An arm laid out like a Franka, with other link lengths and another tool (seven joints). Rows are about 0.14 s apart.
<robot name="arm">
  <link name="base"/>
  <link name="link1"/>
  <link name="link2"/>
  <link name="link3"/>
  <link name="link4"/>
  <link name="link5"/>
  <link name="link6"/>
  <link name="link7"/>
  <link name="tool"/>
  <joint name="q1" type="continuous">
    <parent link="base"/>
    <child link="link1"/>
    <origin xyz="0 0 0.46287"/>
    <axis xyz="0 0 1"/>
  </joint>
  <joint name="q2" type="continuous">
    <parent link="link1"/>
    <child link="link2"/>
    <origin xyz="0 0 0"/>
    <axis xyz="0 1 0"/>
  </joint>
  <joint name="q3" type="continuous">
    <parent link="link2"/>
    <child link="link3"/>
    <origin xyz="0 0 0.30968"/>
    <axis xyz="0 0 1"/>
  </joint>
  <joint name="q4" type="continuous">
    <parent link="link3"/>
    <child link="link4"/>
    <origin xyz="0.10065 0 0"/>
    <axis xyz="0 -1 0"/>
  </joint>
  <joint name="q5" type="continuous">
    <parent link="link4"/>
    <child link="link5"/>
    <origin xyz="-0.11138 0 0.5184"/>
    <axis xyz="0 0 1"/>
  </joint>
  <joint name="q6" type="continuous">
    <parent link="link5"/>
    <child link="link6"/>
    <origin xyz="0 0 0"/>
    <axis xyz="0 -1 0"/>
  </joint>
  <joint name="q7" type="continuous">
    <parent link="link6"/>
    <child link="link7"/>
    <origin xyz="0.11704 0 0"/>
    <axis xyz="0 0 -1"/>
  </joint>
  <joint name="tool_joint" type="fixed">
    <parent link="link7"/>
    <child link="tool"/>
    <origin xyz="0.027 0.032 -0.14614" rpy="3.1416 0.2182 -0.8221"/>
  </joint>
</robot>
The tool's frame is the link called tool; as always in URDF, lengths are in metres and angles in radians. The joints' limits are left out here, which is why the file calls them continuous.
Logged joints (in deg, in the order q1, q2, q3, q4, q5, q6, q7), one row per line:
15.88 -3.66 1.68 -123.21 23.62 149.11 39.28
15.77 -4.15 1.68 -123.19 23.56 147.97 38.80
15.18 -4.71 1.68 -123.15 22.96 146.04 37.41
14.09 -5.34 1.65 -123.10 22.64 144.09 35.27
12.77 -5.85 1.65 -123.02 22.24 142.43 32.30
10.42 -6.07 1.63 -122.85 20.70 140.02 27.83
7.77 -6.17 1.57 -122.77 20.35 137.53 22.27
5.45 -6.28 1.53 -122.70 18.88 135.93 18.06
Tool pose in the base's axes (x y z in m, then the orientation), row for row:
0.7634 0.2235 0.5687 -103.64 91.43 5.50
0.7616 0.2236 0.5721 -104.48 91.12 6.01
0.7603 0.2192 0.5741 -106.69 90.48 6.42
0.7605 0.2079 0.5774 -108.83 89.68 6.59
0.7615 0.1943 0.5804 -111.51 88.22 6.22
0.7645 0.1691 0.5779 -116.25 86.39 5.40
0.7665 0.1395 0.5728 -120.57 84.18 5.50
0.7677 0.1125 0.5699 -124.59 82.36 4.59
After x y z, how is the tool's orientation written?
As a rotation vector, in degrees.
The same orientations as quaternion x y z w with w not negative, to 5 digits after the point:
-0.70027 0.61777 0.03716 0.35580
-0.70471 0.61460 0.04054 0.35215
-0.71601 0.60722 0.04309 0.34171
-0.72707 0.59913 0.04403 0.33238
-0.74153 0.58665 0.04136 0.32290
-0.76482 0.56837 0.03553 0.30124
-0.78592 0.54872 0.03585 0.28275
-0.80430 0.53168 0.02963 0.26369

